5 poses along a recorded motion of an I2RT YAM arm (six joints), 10 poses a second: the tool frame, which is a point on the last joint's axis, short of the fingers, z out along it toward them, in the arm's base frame.
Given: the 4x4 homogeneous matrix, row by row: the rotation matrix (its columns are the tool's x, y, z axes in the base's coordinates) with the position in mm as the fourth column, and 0 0 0 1 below. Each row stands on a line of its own.
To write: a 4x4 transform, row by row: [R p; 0 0 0 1], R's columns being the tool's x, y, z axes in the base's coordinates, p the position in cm. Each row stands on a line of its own. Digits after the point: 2 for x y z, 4 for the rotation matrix.
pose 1, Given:
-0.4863, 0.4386, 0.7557, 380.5
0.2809, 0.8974, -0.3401, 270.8
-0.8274, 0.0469, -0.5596, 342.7
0, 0, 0, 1
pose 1, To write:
-0.4863, 0.4386, 0.7557, 38.05
0.2809, 0.8974, -0.3401, 27.08
-0.8274, 0.0469, -0.5596, 34.27
0, 0, 0, 1

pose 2, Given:
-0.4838, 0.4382, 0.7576, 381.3
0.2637, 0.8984, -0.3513, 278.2
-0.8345, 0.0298, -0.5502, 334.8
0, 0, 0, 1
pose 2, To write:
-0.4838, 0.4382, 0.7576, 38.13
0.2637, 0.8984, -0.3513, 27.82
-0.8345, 0.0298, -0.5502, 33.48
0, 0, 0, 1

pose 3, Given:
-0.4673, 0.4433, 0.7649, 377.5
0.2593, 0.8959, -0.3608, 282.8
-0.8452, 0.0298, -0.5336, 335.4
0, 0, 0, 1
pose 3, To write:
-0.4673, 0.4433, 0.7649, 37.75
0.2593, 0.8959, -0.3608, 28.28
-0.8452, 0.0298, -0.5336, 33.54
0, 0, 0, 1

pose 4, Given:
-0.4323, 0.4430, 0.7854, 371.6
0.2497, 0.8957, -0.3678, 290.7
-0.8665, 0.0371, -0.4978, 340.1
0, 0, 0, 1
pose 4, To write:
-0.4323, 0.4430, 0.7854, 37.16
0.2497, 0.8957, -0.3678, 29.07
-0.8665, 0.0371, -0.4978, 34.01
0, 0, 0, 1

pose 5, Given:
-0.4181, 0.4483, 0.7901, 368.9
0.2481, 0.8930, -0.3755, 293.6
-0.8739, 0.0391, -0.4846, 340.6
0, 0, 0, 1
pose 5, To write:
-0.4181, 0.4483, 0.7901, 36.89
0.2481, 0.8930, -0.3755, 29.36
-0.8739, 0.0391, -0.4846, 34.06
0, 0, 0, 1

